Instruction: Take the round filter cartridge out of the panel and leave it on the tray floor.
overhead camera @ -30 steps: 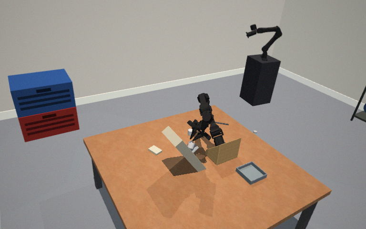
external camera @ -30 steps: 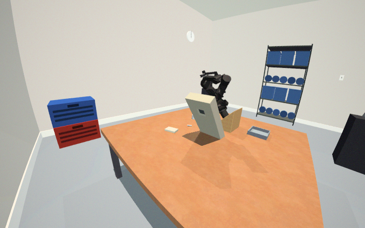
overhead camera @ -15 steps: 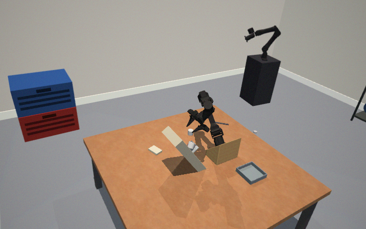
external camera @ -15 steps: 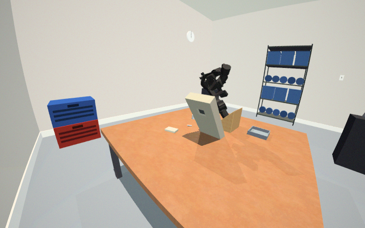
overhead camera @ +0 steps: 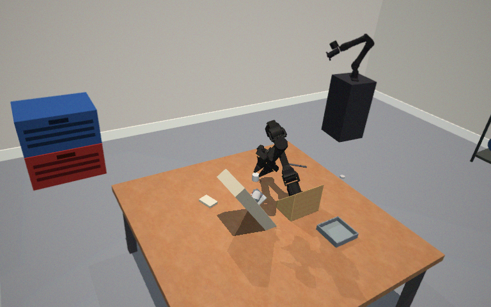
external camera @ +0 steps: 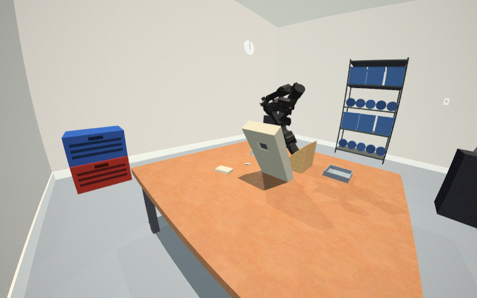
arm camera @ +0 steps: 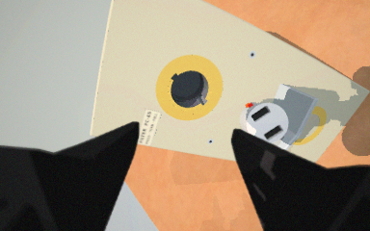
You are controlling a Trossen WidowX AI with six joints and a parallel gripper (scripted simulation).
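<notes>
Right now the round white filter cartridge is 12 cm below my gripper tip and 1 cm behind it. From my gripper tip the other things lie so: grey bracket (17 cm below, 2 cm behind, 1 cm to the right); then beige service panel (15 cm below, 3 cm ahead); then thin white pin (30 cm below, 23 cm to the right, 3 cm behind).
</notes>
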